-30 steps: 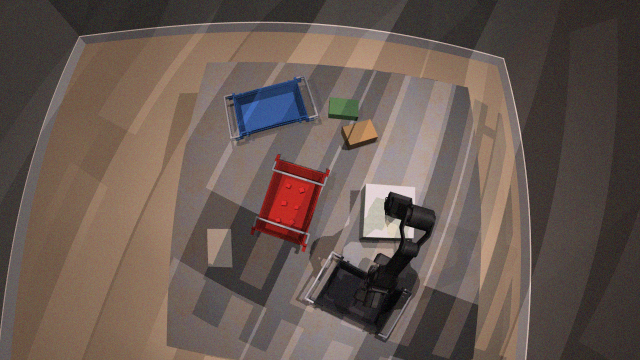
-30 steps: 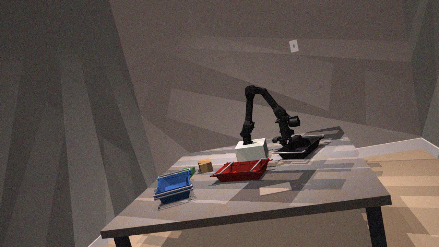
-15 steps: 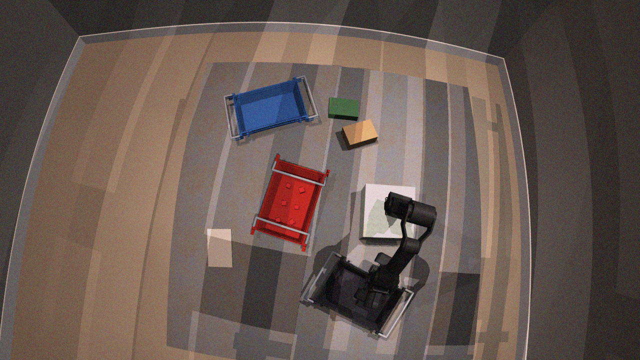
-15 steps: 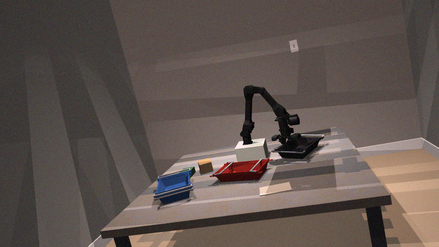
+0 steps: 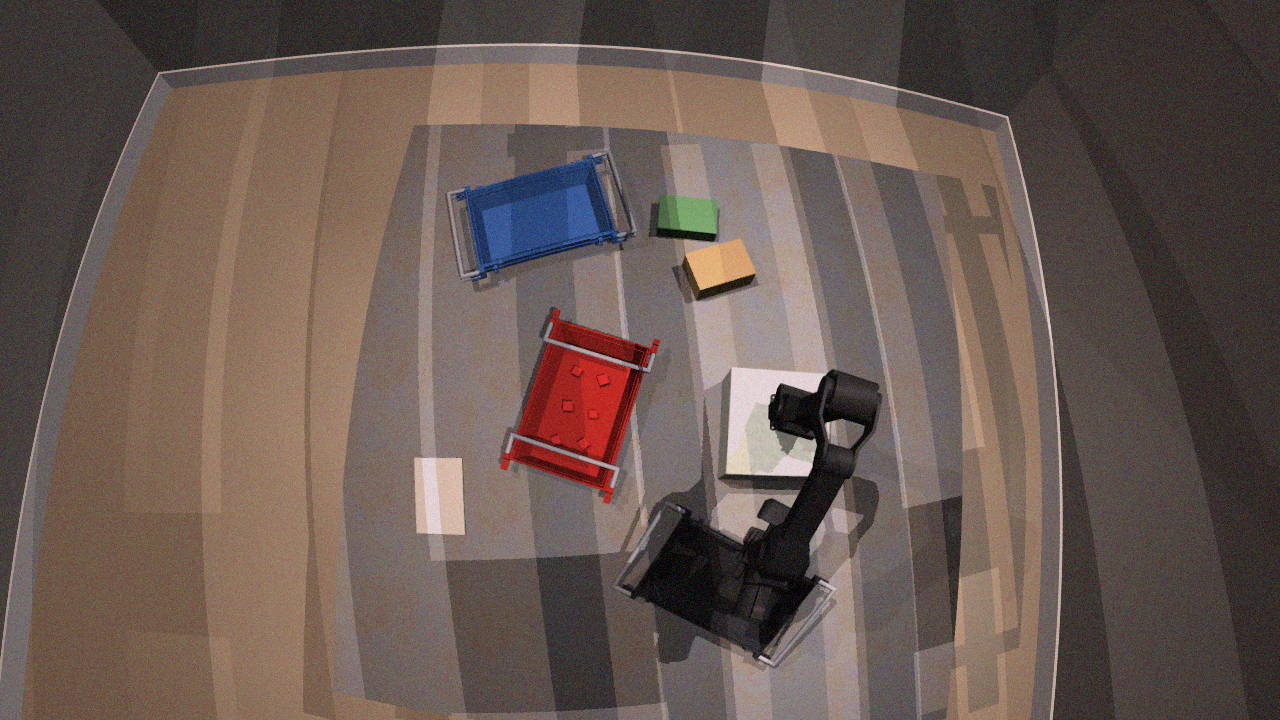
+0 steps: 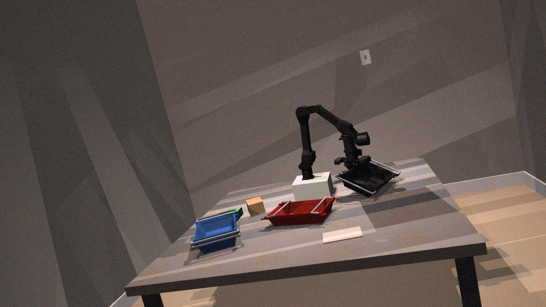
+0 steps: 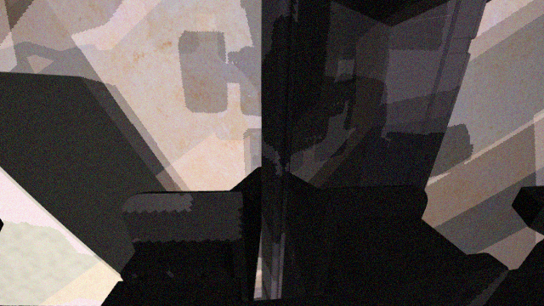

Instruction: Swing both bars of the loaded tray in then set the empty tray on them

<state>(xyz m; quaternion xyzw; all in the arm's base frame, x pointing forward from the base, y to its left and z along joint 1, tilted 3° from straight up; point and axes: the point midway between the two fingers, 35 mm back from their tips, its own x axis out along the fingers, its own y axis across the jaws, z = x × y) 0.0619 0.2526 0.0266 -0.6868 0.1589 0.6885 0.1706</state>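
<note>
My gripper tip is 7 cm to the right of the black tray, 4 cm short of it and 1 cm above it. The rest, counted from my gripper tip: orange block (55 cm to the right, 6 cm ahead, 5 cm below); green block (67 cm to the right, 12 cm ahead, 6 cm below); pale card (57 cm ahead, 8 cm below, 7 cm to the right).
</note>
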